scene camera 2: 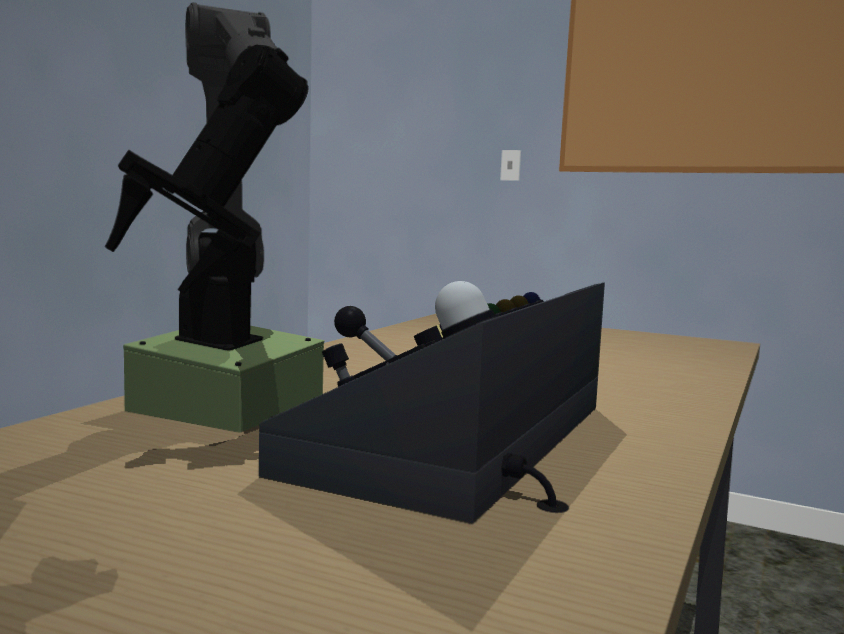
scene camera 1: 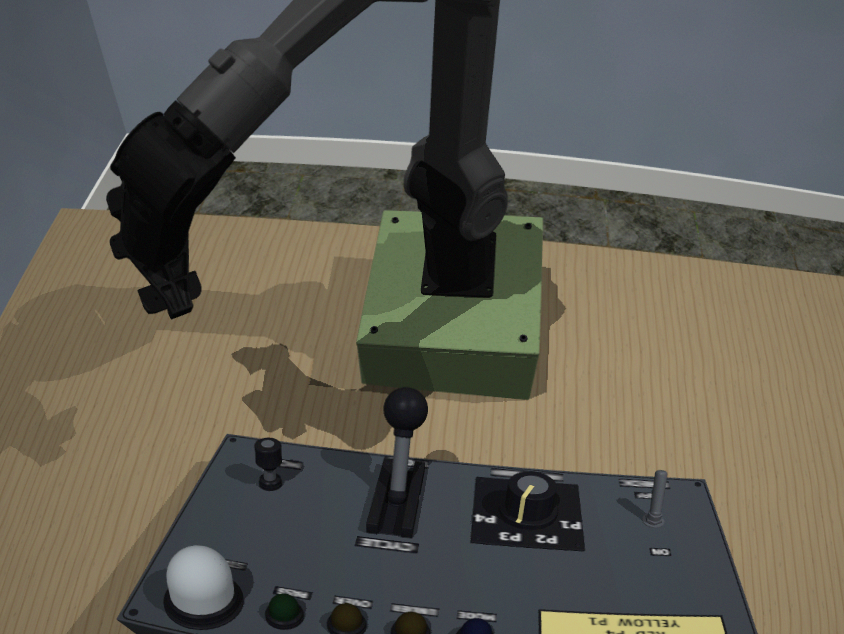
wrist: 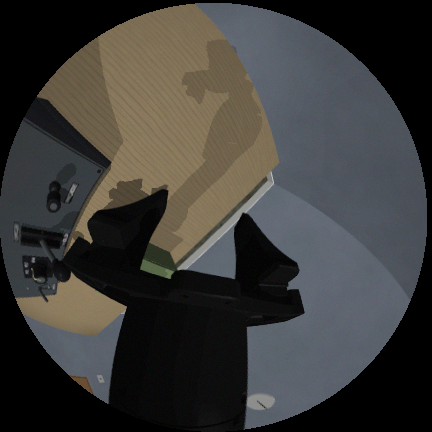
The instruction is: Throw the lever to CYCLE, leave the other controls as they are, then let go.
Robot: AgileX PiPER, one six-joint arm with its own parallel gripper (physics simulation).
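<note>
The lever, with a black ball on a grey shaft (scene camera 1: 400,464) (scene camera 2: 376,344) (wrist: 47,250), stands in a slotted black plate on the dark control panel (scene camera 1: 313,525) (scene camera 2: 382,423) (wrist: 20,165). It leans toward the robot base, away from the CYCLE label (scene camera 1: 386,543). My gripper (scene camera 1: 170,298) (scene camera 2: 146,267) (wrist: 203,209) is open and empty, above the table beyond the panel's far edge, left of the base in scene camera 1. It is well apart from the lever. The label at the lever's other end is partly hidden.
A short black knob (scene camera 1: 268,453) (scene camera 2: 335,356) (wrist: 53,200) stands left of the lever. A rotary dial (scene camera 1: 532,494) and a toggle switch (scene camera 1: 658,494) stand right of it. A white dome (scene camera 1: 199,580) (scene camera 2: 460,305) and small lamps are on the panel. The green base block (scene camera 1: 450,371) (scene camera 2: 184,388) stands behind.
</note>
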